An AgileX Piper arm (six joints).
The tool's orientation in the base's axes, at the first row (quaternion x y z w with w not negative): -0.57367, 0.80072, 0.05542, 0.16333
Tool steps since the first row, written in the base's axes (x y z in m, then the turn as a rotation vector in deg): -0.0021, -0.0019, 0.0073, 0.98, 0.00, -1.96; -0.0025, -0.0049, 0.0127, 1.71, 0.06, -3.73; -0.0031, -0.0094, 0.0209, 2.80, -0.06, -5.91; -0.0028, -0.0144, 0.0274, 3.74, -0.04, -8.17; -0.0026, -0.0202, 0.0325, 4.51, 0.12, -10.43; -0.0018, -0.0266, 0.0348, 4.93, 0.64, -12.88; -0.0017, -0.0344, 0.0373, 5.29, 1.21, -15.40
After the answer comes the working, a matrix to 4 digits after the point.
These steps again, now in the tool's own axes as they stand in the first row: -0.0001, 0.0006, -0.0078, 0.35, -0.72, 2.04; 0.0010, -0.0006, -0.0138, 0.67, -1.21, 3.86; 0.0026, -0.0023, -0.0229, 1.17, -2.06, 6.10; 0.0049, -0.0049, -0.0303, 1.61, -2.71, 8.41; 0.0084, -0.0076, -0.0367, 1.98, -3.16, 10.74; 0.0132, -0.0107, -0.0404, 2.19, -3.13, 13.27; 0.0193, -0.0136, -0.0449, 2.39, -3.03, 15.87
The tool's axes in the first row as the columns of a matrix, in the base's axes (rounded; the answer above uses it unrounded):
-0.2885, -0.9368, 0.1980
-0.9006, 0.3357, 0.2761
-0.3251, -0.0986, -0.9405

